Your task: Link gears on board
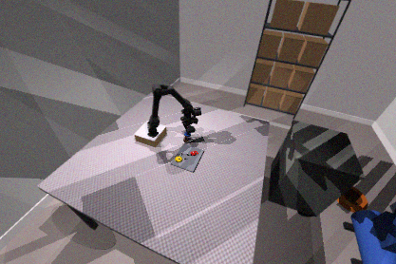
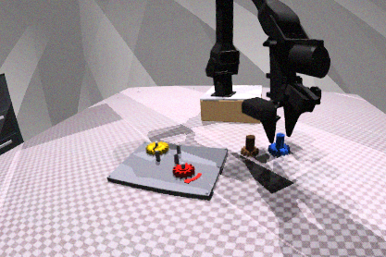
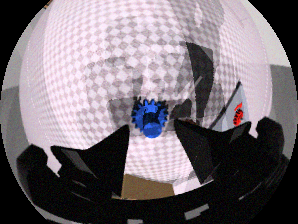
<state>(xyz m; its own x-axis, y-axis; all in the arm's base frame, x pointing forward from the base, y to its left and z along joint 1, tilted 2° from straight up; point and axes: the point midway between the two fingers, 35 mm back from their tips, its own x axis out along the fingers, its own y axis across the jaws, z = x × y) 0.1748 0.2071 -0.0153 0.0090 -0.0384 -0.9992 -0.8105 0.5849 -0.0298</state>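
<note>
My gripper tip is 200 mm to the left of the grey board, 140 mm short of it and 20 mm above it. Also, from my gripper tip: blue gear 10 mm below; brown gear 60 mm to the right, 30 mm ahead, 10 mm below; red arrow 170 mm ahead, 130 mm to the right, 20 mm below.
</note>
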